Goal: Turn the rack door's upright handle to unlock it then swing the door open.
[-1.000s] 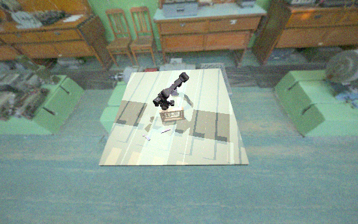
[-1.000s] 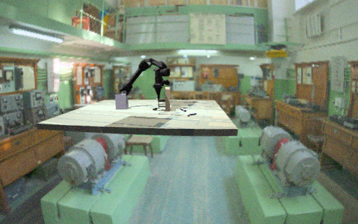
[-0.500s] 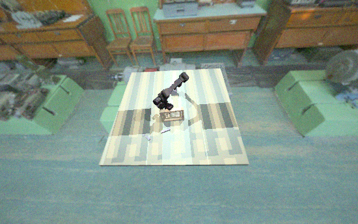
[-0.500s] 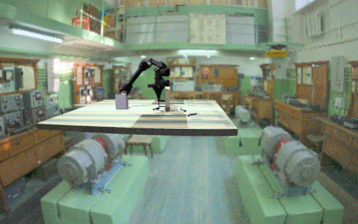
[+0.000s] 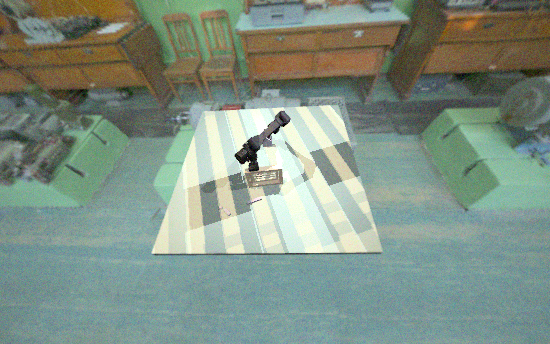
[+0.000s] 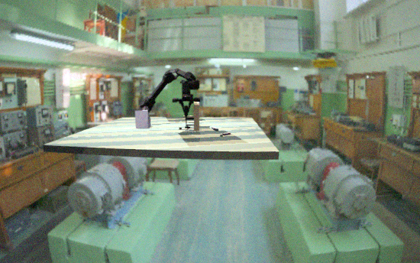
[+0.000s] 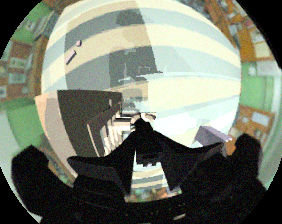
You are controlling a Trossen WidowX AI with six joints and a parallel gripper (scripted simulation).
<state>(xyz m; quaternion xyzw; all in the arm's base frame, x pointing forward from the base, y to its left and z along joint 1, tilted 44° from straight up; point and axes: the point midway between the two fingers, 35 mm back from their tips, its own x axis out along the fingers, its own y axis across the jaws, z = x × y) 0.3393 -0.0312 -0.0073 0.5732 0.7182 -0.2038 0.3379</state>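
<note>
The black upright handle lies 20 mm below my gripper tip and 10 mm to the left of it. Round my gripper tip: grey part (290 mm ahead, 140 mm to the right, 110 mm below).
</note>
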